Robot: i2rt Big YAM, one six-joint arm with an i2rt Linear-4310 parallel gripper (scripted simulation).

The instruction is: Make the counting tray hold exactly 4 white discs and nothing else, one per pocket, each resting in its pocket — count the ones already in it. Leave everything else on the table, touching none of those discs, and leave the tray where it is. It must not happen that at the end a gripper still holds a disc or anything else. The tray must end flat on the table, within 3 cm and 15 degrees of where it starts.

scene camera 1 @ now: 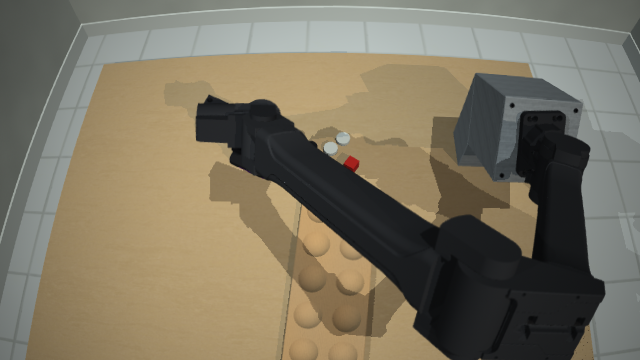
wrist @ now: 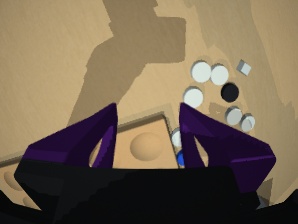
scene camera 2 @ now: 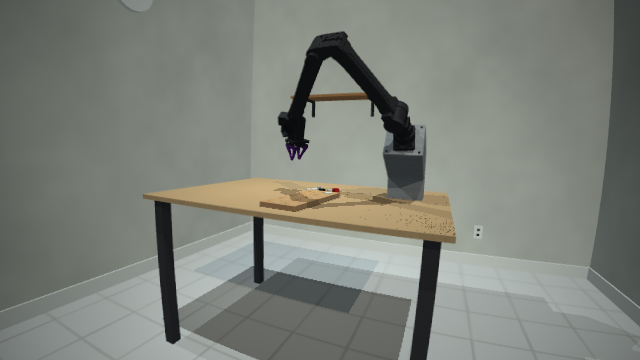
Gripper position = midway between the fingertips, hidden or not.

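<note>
My gripper (wrist: pixel 148 110), visible. Wooden counting tray (scene camera 1: pixel 328 305), likewise.
</note>
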